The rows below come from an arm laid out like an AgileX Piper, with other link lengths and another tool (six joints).
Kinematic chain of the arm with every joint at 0, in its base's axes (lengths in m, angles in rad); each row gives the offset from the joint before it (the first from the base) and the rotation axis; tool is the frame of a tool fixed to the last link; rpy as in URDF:
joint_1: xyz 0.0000 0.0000 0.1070 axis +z
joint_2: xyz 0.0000 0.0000 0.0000 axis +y
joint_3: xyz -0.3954 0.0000 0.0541 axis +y
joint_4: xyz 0.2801 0.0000 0.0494 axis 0.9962 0 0.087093
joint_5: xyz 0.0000 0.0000 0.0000 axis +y
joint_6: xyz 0.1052 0.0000 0.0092 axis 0.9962 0 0.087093
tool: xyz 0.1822 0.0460 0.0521 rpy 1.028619 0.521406 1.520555
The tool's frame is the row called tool.
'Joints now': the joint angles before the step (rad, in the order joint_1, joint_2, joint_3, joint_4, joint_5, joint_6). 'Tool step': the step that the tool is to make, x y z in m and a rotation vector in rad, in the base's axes. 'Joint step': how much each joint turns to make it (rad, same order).
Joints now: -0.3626, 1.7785, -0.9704, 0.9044, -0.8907, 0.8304
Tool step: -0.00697, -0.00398, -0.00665, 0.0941, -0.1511, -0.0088
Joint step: 0.0000, 0.0001, 0.0000, -0.0001, 0.0015, 0.1783
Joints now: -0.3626, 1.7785, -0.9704, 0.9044, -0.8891, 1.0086
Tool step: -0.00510, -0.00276, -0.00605, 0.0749, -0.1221, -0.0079
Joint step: 0.0000, 0.0001, 0.0000, -0.0002, 0.0000, 0.1436
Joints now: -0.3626, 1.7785, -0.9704, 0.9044, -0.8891, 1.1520
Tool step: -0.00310, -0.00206, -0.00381, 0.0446, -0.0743, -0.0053
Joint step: -0.0018, 0.0001, 0.0000, -0.0019, 0.0000, 0.0880
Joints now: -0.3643, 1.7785, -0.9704, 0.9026, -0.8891, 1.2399
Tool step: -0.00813, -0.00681, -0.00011, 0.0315, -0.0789, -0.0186
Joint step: -0.0125, 0.0000, -0.0001, -0.0082, -0.0124, 0.0891
